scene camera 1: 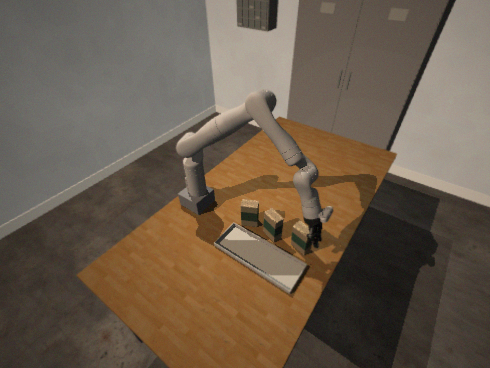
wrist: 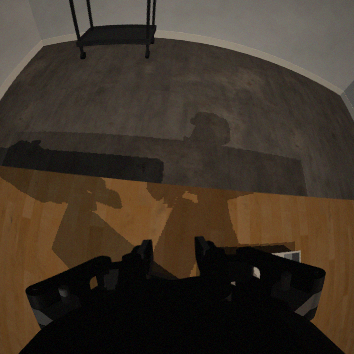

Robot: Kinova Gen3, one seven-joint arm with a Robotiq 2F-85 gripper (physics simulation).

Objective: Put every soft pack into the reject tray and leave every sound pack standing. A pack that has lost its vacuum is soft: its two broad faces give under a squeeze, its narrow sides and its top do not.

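Frame: origin at the arm's base, x ahead, y left, z up, level; millimetres.
Seen in the pictures: gripper, fingertip midpoint: (scene camera 1: 317,244) (wrist: 173,248); arm's base, origin of the base link: (scene camera 1: 198,191).
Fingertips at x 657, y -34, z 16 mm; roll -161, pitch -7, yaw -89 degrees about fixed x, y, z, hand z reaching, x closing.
Observation:
Offsets run from my fingertips to a thing's middle. Level surfaces: height alone.
Three tan packs with green bands stand upright in a row on the table in the scene view: a left pack {344 mm back, 26 mm left, 28 mm down} (scene camera 1: 250,216), a middle pack {223 mm back, 12 mm left, 8 mm down} (scene camera 1: 273,228) and a right pack {78 mm back, 6 mm left, 8 mm down} (scene camera 1: 300,239). The pale, shallow reject tray {222 mm back, 114 mm right, 88 mm down} (scene camera 1: 260,255) (wrist: 294,257) lies in front of them, with no pack in it. My gripper (scene camera 1: 315,244) (wrist: 173,248) points down at the right side of the right pack, partly overlapping it in the scene view. Its fingers are partly open with nothing between them. Whether they touch the pack is unclear. No pack shows in the wrist view.
The wooden table {99 mm down} (scene camera 1: 165,285) (wrist: 280,220) has its right edge close beyond the gripper. The arm's grey base (scene camera 1: 197,201) stands at the table's left side. A dark wheeled cart (wrist: 117,36) stands on the floor by the wall. A tall cabinet (scene camera 1: 320,60) stands behind the table.

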